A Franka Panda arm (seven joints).
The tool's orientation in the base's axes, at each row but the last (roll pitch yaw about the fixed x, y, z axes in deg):
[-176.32 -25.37 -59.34]
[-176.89 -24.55 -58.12]
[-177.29 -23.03 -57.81]
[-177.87 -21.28 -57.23]
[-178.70 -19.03 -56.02]
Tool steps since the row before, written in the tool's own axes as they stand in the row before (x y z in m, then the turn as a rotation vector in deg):
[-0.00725 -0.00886 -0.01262 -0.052 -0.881 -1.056]
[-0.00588 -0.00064 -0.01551 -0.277 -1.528 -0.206]
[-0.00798 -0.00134 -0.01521 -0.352 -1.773 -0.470]
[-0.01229 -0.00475 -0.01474 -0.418 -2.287 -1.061]
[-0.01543 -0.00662 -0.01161 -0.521 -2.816 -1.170]
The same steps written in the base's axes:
[0.00069 0.01458 0.00879 0.431 0.863 0.981]
[-0.00640 0.00991 0.01168 1.090 1.116 0.147]
[-0.00657 0.01160 0.01092 1.192 1.389 0.371]
[-0.00560 0.01645 0.00943 1.453 1.893 0.915]
[-0.00503 0.01883 0.00608 1.812 2.301 0.996]

